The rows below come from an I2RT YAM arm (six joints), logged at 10 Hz.
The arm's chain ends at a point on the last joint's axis. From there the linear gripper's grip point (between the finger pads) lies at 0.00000 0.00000 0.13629 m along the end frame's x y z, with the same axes.
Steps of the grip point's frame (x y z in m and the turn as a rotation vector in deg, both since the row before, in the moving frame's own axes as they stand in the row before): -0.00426 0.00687 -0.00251 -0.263 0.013 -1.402; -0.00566 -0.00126 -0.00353 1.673 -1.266 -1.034; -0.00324 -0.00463 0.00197 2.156 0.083 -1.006; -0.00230 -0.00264 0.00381 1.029 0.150 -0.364; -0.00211 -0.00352 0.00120 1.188 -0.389 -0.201
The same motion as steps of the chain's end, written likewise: -0.00430 0.00624 -0.00251 -0.263 0.013 -1.402; -0.00261 0.00269 -0.00344 1.673 -1.266 -1.034; -0.00339 0.00050 0.00207 2.156 0.083 -1.006; -0.00265 -0.00019 0.00383 1.029 0.150 -0.364; -0.00118 -0.00070 0.00123 1.188 -0.389 -0.201
